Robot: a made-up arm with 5 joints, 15 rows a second.
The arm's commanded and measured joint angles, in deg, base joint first. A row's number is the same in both.
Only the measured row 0 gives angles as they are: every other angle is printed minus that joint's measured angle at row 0.
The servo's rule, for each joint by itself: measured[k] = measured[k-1] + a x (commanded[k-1-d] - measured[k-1]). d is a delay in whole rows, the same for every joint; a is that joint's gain. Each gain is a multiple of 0.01, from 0.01 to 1. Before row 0 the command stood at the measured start. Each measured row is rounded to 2 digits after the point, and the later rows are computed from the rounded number. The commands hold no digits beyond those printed.
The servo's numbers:
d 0
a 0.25 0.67 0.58 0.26 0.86
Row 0, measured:
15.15 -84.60 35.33 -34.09 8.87
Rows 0 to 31, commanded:
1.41 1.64 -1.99 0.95 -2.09
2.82 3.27 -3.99 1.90 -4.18
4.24 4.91 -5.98 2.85 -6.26
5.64 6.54 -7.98 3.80 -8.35
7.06 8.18 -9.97 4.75 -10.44
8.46 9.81 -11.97 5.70 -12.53
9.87 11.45 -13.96 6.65 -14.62
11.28 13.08 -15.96 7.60 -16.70
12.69 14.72 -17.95 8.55 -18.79
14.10 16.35 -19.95 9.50 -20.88
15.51 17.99 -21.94 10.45 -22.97
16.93 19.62 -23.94 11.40 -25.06
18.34 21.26 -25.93 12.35 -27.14
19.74 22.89 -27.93 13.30 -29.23
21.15 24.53 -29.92 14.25 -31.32
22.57 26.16 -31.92 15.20 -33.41
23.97 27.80 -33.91 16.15 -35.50
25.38 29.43 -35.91 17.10 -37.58
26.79 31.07 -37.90 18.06 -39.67
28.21 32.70 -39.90 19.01 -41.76
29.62 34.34 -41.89 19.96 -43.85
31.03 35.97 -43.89 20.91 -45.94
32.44 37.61 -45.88 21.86 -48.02
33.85 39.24 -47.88 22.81 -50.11
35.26 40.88 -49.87 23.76 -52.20
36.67 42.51 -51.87 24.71 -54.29
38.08 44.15 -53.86 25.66 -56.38
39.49 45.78 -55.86 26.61 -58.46
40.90 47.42 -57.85 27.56 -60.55
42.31 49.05 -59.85 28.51 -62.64
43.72 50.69 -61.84 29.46 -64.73
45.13 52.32 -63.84 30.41 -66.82
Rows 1 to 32, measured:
0.35 1.10 -1.15 0.25 -1.80
0.97 2.55 -2.80 0.68 -3.85
1.79 4.13 -4.64 1.24 -5.92
2.75 5.74 -6.58 1.91 -8.01
3.83 7.37 -8.55 2.65 -10.10
4.99 9.00 -10.53 3.44 -12.19
6.21 10.64 -12.52 4.27 -14.28
7.48 12.27 -14.52 5.14 -16.36
8.78 13.91 -16.51 6.03 -18.45
10.11 15.54 -18.51 6.93 -20.54
11.46 17.18 -20.50 7.85 -22.63
12.83 18.81 -22.50 8.77 -24.72
14.21 20.45 -24.49 9.70 -26.80
15.59 22.08 -26.49 10.64 -28.89
16.98 23.72 -28.48 11.58 -30.98
18.38 25.35 -30.48 12.52 -33.07
19.78 26.99 -32.47 13.46 -35.16
21.18 28.62 -34.47 14.41 -37.24
22.58 30.26 -36.46 15.36 -39.33
23.99 31.89 -38.46 16.31 -41.42
25.40 33.53 -40.45 17.26 -43.51
26.81 35.16 -42.45 18.21 -45.60
28.22 36.80 -44.44 19.16 -47.68
29.63 38.43 -46.44 20.11 -49.77
31.04 40.07 -48.43 21.06 -51.86
32.45 41.70 -50.43 22.01 -53.95
33.86 43.34 -52.42 22.96 -56.04
35.27 44.97 -54.42 23.91 -58.12
36.68 46.61 -56.41 24.86 -60.21
38.09 48.24 -58.41 25.81 -62.30
39.50 49.88 -60.40 26.76 -64.39
40.91 51.51 -62.40 27.71 -66.48

